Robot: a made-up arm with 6 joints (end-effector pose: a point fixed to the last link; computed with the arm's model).
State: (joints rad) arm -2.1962 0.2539 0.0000 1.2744 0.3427 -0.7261
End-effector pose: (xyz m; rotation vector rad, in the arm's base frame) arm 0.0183 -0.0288 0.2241 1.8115 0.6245 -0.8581
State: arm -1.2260 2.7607 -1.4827 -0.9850 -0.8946 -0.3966
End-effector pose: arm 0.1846 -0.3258 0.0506 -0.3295 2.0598 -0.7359
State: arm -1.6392 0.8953 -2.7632 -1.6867 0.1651 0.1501
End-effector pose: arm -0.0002 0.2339 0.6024 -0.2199 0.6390 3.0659
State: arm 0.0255 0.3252 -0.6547 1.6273 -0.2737 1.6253
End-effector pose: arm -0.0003 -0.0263 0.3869 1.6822 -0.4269 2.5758
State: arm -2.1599 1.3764 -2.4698 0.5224 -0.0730 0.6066
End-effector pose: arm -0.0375 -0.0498 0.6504 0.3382 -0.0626 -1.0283
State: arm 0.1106 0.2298 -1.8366 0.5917 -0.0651 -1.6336
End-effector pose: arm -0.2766 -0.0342 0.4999 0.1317 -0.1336 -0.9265
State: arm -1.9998 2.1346 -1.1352 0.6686 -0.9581 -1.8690
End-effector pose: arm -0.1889 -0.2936 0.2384 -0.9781 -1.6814 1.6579
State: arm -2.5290 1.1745 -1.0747 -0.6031 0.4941 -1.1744
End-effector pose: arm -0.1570 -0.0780 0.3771 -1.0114 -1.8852 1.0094
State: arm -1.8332 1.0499 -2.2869 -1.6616 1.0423 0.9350
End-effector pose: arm -0.0649 0.0836 0.5947 1.2679 -0.5788 -2.3813
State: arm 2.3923 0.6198 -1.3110 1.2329 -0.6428 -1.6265
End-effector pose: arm 0.0661 0.0141 0.5205 -0.5039 0.7403 1.6468
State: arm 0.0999 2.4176 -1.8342 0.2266 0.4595 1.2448
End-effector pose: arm 0.3977 0.0497 0.1646 1.6371 2.1173 0.7004
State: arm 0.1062 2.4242 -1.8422 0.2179 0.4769 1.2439
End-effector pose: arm 0.3971 0.0521 0.1625 1.6292 2.1416 0.6856
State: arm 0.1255 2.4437 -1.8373 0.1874 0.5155 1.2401
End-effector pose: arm 0.3919 0.0585 0.1516 1.6088 2.2241 0.6207
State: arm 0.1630 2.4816 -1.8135 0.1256 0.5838 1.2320
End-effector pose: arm 0.3791 0.0692 0.1291 1.5614 2.3843 0.4757
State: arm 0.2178 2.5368 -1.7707 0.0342 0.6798 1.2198
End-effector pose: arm 0.3567 0.0811 0.0984 1.4673 2.6038 0.2368
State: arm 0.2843 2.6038 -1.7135 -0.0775 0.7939 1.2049
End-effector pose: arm 0.3262 0.0897 0.0665 1.3096 2.8347 -0.0904
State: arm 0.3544 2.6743 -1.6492 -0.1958 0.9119 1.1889
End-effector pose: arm 0.2929 0.0923 0.0404 -1.0204 -2.8274 0.4423
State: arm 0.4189 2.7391 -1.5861 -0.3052 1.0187 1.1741
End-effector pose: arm 0.2633 0.0898 0.0232 -0.7394 -2.7458 0.7473
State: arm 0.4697 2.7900 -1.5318 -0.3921 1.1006 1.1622
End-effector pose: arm 0.2417 0.0852 0.0141 -0.5178 -2.6524 0.9748
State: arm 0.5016 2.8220 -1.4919 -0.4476 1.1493 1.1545
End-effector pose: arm 0.2287 0.0812 0.0100 -0.3764 -2.5793 1.1122
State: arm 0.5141 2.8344 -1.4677 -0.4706 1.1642 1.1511
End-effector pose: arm 0.2227 0.0788 0.0086 -0.3158 -2.5442 1.1656
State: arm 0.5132 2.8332 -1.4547 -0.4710 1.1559 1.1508
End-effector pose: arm 0.2210 0.0778 0.0084 -0.3109 -2.5401 1.1639
